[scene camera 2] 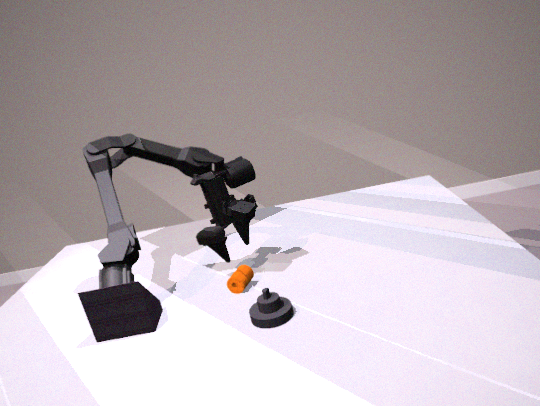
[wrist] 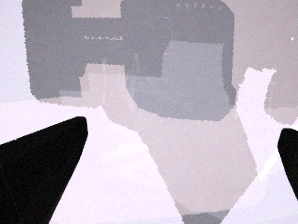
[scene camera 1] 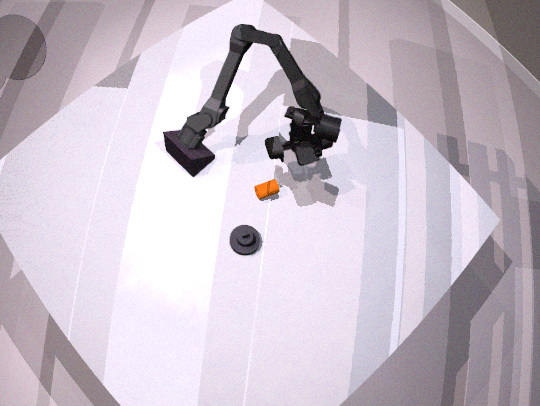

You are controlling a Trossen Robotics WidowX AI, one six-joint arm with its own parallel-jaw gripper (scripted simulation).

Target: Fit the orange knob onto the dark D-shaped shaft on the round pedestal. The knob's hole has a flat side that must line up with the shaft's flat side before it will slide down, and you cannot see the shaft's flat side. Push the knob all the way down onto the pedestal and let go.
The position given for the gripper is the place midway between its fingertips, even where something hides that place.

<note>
The gripper (scene camera 2: pixel 238 253) is open, holding nothing. Also in view: a dark round pedestal (scene camera 2: pixel 270 311).
The gripper shows as well in the wrist view (wrist: pixel 182 131) and in scene camera 1 (scene camera 1: pixel 297 158). The dark round pedestal also shows in scene camera 1 (scene camera 1: pixel 244 239).
</note>
